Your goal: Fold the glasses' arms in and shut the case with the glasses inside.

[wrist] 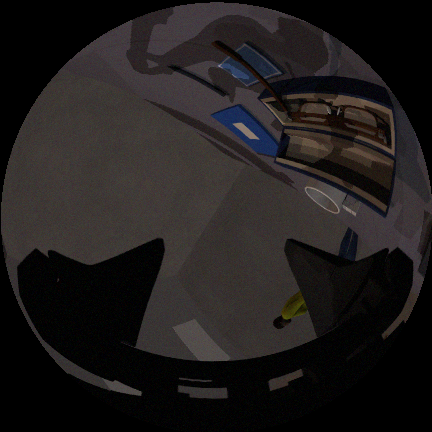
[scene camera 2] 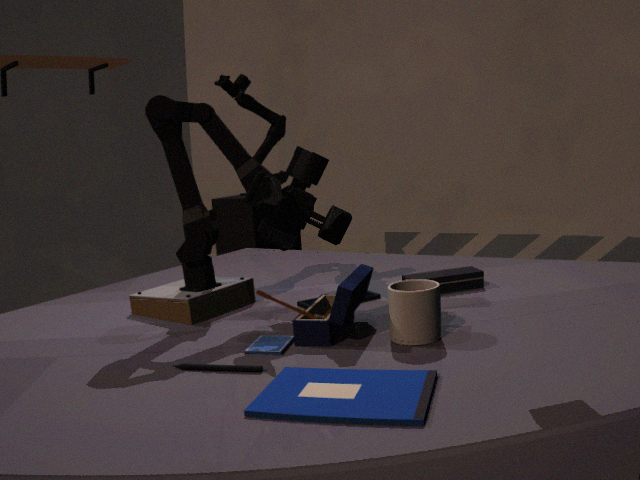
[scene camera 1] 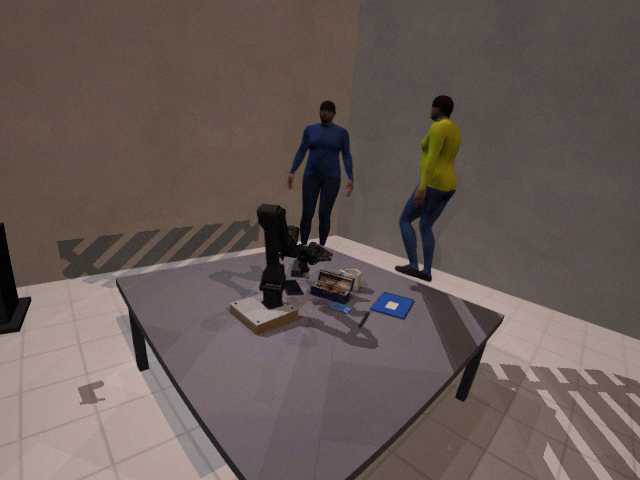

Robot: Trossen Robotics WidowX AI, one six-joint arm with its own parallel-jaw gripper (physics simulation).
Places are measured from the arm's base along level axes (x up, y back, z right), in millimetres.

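Pixels of known places: gripper, fingertip midpoint: [wrist: 226, 245] [scene camera 2: 304, 215] [scene camera 1: 332, 257]; arm's base, link origin: [scene camera 2: 200, 287] [scene camera 1: 272, 303].
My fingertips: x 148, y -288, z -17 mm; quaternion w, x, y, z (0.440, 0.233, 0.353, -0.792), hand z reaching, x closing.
Observation:
Ahead of a thing's pixels: the offset from my fingertips to its middle.
The dark blue case [scene camera 1: 329, 295] [scene camera 2: 311, 332] [wrist: 325, 88] stands open on the table, its lid @(dy -65, dx -130, dz -31 mm) [scene camera 2: 352, 298] [wrist: 336, 176] tilted back. The brown glasses @(dy +27, dx -153, dz +9 mm) [scene camera 2: 281, 303] [wrist: 327, 118] lie in the case's base. One arm of the glasses sticks out past the case's end, slanting up; a second brown bar, seemingly the other arm, lies across the lenses inside the base. My gripper [scene camera 1: 325, 253] [wrist: 226, 245] is open and empty, its fingers wide apart. It hangs above and behind the case, apart from it. In scene camera 2 one finger is hard to make out.
A pale mug [scene camera 1: 353, 280] [scene camera 2: 413, 315] stands close behind the lid. A blue phone-like slab @(dy +3, dx -193, dz +98 mm) [scene camera 1: 341, 307] [scene camera 2: 269, 344] [wrist: 261, 62], a dark pen @(dy -12, dx -191, dz +222 mm) [scene camera 1: 363, 319] [scene camera 2: 222, 367] and a blue notebook @(dy -227, dx -192, dz +189 mm) [scene camera 1: 382, 304] [scene camera 2: 279, 408] lie nearby. A long dark box @(dy -60, dx -178, dz -333 mm) [scene camera 2: 449, 281] lies farther back.

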